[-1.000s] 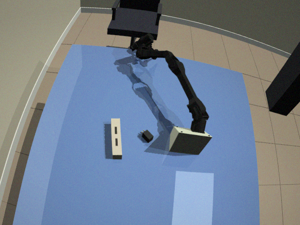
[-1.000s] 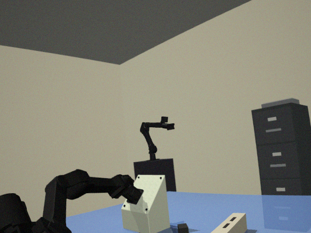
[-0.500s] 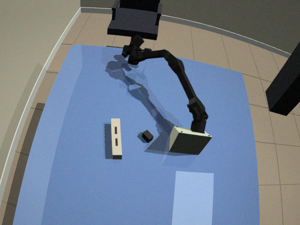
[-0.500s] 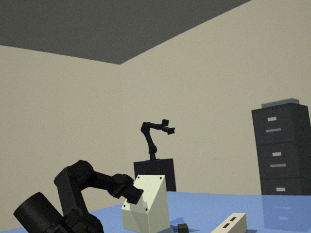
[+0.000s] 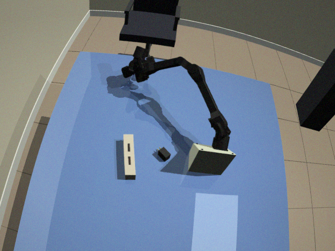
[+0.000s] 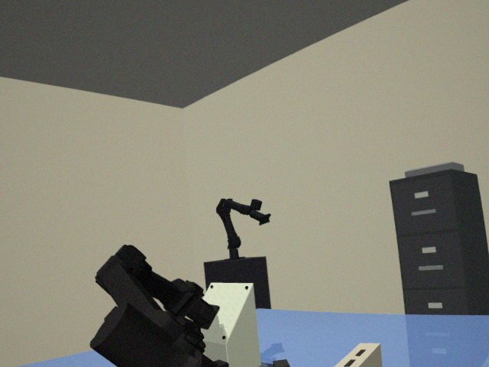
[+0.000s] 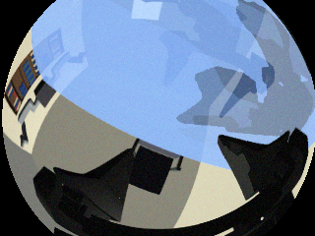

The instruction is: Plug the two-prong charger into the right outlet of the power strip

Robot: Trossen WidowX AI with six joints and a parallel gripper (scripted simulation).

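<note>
The dark grey charger lies 20 cm behind my gripper tip, 49 cm to the left of it and 1 cm below it.
</note>
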